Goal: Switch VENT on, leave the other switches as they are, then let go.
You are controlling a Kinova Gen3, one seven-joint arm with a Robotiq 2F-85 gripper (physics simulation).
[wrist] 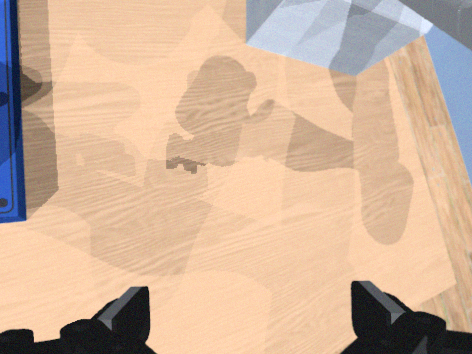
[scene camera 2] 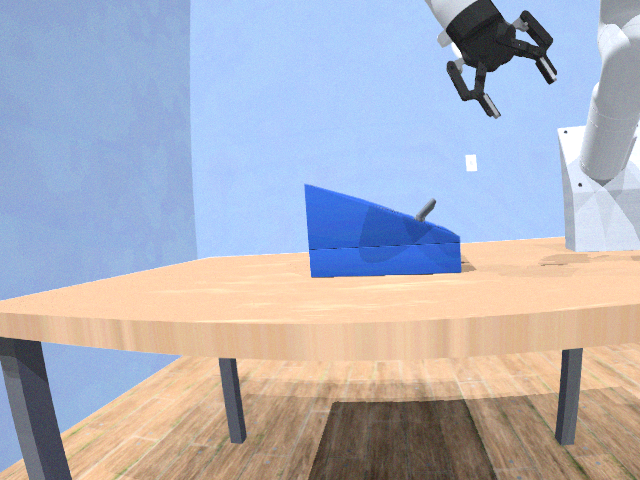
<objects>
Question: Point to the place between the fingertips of my gripper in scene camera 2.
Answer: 525, 100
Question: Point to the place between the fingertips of my gripper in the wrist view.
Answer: At 249, 306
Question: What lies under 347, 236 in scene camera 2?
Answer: A blue switch box.
</objects>
